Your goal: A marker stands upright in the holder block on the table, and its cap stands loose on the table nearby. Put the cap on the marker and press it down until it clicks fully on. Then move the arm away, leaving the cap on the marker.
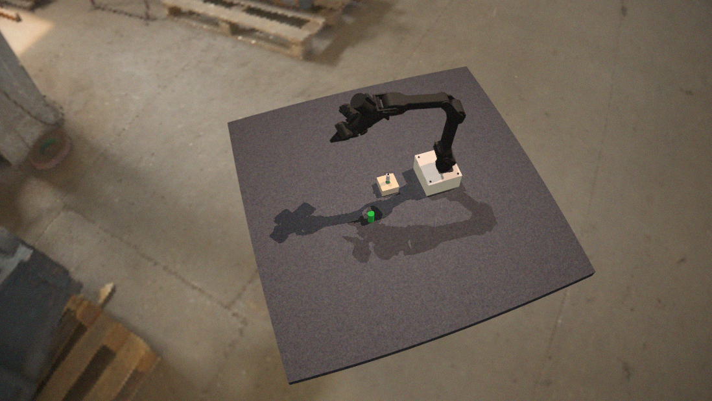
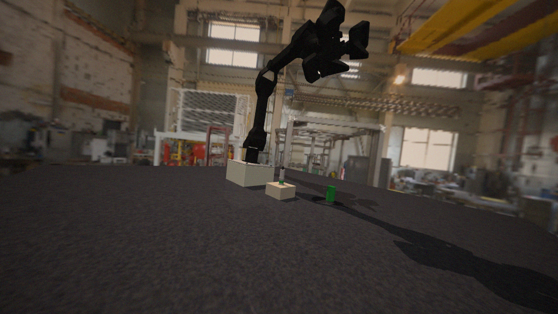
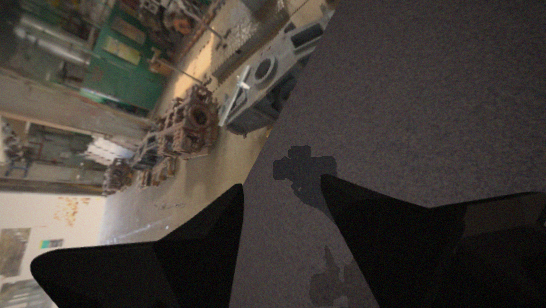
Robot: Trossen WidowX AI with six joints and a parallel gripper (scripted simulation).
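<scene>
My gripper tip is 11 cm past the green cap, 12 cm to the right of it and 35 cm above it. Round my gripper tip: beige holder block 21 cm behind, 2 cm to the right, 36 cm below.
</scene>
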